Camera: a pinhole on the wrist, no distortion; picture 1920 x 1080 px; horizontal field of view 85.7 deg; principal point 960.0 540.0 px. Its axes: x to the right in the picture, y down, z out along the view. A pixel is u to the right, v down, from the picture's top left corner.
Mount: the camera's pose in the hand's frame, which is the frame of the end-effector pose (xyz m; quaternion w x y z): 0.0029 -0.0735 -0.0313 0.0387 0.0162 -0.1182 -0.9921
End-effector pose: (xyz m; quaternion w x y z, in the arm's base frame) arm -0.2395 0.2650 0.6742 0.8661 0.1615 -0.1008 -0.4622
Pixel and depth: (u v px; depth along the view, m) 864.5 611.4 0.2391
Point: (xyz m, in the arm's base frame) -0.3216 0.1965 0.8532
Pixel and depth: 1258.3 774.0 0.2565
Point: -0.4148 0.2469 0.8572
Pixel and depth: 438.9 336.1 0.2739
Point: -0.2020 0.1468 0.9064
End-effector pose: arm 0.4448 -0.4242 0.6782 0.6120 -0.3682 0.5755 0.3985
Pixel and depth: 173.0 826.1 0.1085
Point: 0.5450 -0.3724 0.6005
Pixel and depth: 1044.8 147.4 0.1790
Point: 0.4662 -0.2974 0.7109
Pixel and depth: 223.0 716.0 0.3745
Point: 0.6193 -0.0970 0.4443
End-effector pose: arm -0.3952 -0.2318 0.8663 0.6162 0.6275 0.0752 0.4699
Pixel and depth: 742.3 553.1 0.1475
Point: -0.2841 -0.2837 0.8705
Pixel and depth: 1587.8 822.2 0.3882
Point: -0.2265 -0.6263 0.7322
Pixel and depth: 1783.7 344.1 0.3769
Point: -0.3849 -0.6774 0.8215
